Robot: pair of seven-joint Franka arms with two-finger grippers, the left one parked.
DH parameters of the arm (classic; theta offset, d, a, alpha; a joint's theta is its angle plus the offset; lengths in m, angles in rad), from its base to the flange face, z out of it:
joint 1: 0 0.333 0 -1.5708
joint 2: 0 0 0 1.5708
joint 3: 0 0.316 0.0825 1.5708
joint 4: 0 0 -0.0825 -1.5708
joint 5: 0 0.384 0 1.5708
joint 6: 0 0 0.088 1.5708
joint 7: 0 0.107 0 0
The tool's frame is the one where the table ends.
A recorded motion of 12 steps. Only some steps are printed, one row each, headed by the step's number.
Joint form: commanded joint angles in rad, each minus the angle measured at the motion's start. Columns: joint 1, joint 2, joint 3, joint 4, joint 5, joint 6, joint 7.
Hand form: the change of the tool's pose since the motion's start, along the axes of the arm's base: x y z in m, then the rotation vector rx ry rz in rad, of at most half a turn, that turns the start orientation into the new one. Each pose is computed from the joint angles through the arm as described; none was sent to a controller.
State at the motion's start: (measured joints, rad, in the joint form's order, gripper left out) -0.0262 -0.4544 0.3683 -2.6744 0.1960 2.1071 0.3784
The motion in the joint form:
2: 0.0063 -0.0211 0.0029 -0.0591 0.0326 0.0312 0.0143
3: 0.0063 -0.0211 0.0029 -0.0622 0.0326 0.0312 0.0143
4: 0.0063 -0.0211 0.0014 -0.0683 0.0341 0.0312 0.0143
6: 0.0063 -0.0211 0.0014 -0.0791 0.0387 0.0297 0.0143
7: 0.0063 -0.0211 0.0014 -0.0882 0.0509 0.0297 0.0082
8: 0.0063 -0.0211 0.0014 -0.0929 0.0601 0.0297 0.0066
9: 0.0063 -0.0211 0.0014 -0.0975 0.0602 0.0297 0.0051
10: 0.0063 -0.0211 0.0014 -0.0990 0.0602 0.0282 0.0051
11: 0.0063 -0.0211 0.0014 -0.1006 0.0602 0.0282 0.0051
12: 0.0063 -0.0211 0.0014 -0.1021 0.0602 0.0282 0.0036
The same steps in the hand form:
2: -0.0138 -0.0041 -0.0153 0.0088 0.0078 -0.0355
3: -0.0146 -0.0046 -0.0165 0.0078 0.0107 -0.0360
4: -0.0162 -0.0060 -0.0190 0.0077 0.0166 -0.0394
6: -0.0194 -0.0076 -0.0234 0.0074 0.0288 -0.0442
7: -0.0220 -0.0085 -0.0271 0.0145 0.0390 -0.0478
8: -0.0234 -0.0089 -0.0290 0.0200 0.0446 -0.0531
9: -0.0247 -0.0096 -0.0308 0.0188 0.0489 -0.0525
10: -0.0253 -0.0099 -0.0315 0.0181 0.0518 -0.0527
11: -0.0258 -0.0101 -0.0321 0.0176 0.0533 -0.0530
12: -0.0262 -0.0104 -0.0327 0.0173 0.0547 -0.0518

